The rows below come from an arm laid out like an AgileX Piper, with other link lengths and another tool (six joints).
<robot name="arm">
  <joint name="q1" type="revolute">
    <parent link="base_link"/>
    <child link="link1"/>
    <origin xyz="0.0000 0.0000 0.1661"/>
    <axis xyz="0 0 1"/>
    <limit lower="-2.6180" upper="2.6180"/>
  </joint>
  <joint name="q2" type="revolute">
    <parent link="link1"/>
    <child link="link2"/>
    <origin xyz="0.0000 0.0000 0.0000"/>
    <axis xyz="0 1 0"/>
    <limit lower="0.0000" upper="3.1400"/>
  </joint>
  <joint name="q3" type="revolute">
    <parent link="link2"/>
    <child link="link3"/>
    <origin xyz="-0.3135 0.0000 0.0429"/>
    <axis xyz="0 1 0"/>
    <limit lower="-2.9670" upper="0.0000"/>
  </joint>
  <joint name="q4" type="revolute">
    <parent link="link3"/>
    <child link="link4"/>
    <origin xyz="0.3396 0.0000 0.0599"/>
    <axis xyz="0.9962 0 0.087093"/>
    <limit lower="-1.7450" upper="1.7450"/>
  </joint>
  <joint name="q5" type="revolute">
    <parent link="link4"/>
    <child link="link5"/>
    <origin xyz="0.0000 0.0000 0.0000"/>
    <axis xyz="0 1 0"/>
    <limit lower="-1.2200" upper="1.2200"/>
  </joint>
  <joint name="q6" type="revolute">
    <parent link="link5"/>
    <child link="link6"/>
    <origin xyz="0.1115 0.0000 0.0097"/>
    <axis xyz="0.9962 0 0.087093"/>
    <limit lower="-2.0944" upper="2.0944"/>
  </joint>
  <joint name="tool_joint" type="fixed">
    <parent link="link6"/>
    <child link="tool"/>
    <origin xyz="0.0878 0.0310 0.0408" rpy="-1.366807 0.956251 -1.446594"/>
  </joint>
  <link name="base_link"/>
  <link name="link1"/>
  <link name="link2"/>
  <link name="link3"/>
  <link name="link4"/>
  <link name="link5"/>
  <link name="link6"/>
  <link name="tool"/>
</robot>
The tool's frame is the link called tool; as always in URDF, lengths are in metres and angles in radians.
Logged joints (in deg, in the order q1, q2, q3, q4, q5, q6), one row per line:
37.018, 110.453, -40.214, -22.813, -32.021, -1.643
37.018, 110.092, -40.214, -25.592, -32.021, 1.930
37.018, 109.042, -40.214, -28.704, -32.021, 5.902
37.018, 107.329, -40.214, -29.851, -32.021, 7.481
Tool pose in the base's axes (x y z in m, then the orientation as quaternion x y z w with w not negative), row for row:
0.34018, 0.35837, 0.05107, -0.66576, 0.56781, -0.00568, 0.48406
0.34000, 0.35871, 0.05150, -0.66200, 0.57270, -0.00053, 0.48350
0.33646, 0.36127, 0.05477, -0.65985, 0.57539, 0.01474, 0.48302
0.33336, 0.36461, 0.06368, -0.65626, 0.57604, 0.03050, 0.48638
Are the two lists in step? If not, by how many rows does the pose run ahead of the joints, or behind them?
The pose runs 1 row behind the joints: the pose in row i belongs to the joints in row i - 1.
